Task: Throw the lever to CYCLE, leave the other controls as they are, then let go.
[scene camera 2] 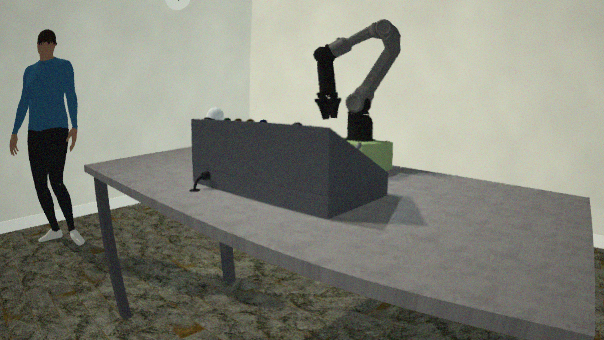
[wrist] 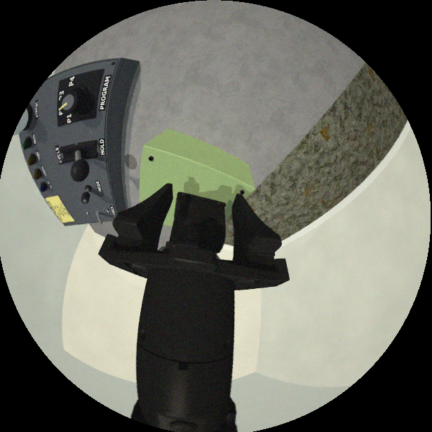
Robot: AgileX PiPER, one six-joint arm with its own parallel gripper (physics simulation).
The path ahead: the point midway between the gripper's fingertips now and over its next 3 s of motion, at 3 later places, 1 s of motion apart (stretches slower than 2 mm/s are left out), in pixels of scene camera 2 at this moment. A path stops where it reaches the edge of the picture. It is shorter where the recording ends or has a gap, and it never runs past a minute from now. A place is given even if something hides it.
My gripper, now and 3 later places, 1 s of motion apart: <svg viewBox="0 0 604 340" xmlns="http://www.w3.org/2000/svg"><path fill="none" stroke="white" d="M330 118L310 116L305 119L304 119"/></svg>
